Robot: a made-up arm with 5 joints.
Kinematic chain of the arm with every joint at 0, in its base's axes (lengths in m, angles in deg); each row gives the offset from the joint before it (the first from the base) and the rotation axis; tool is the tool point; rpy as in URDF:
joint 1: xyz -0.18 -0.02 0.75 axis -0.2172 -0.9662 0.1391
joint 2: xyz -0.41 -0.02 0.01 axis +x
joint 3: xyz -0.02 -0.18 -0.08 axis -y
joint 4: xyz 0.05 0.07 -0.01 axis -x
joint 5: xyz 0 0 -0.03 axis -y
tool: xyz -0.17 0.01 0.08 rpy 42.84 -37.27 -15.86
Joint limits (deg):
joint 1: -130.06..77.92
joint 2: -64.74..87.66
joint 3: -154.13..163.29
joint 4: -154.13..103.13
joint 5: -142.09..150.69
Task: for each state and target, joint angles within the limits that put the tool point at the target. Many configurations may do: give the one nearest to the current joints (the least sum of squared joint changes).
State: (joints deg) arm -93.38 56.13 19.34 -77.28 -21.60
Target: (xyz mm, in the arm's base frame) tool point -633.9 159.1 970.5
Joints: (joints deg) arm -48.10 87.66 36.76 -105.68 -20.88
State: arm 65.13 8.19 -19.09 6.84 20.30
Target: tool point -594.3 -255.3 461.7
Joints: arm 40.39 -8.39 -4.41 -35.02 -8.52
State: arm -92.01 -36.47 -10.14 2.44 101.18
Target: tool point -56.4 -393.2 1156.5
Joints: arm -130.06 -64.74 10.63 -2.54 70.17
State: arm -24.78 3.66 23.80 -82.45 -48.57
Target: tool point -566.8 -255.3 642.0
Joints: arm -7.77 20.22 20.28 -95.48 -68.88
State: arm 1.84 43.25 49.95 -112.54 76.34
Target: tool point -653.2 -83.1 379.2
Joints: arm 31.87 42.43 70.47 -154.13 79.32
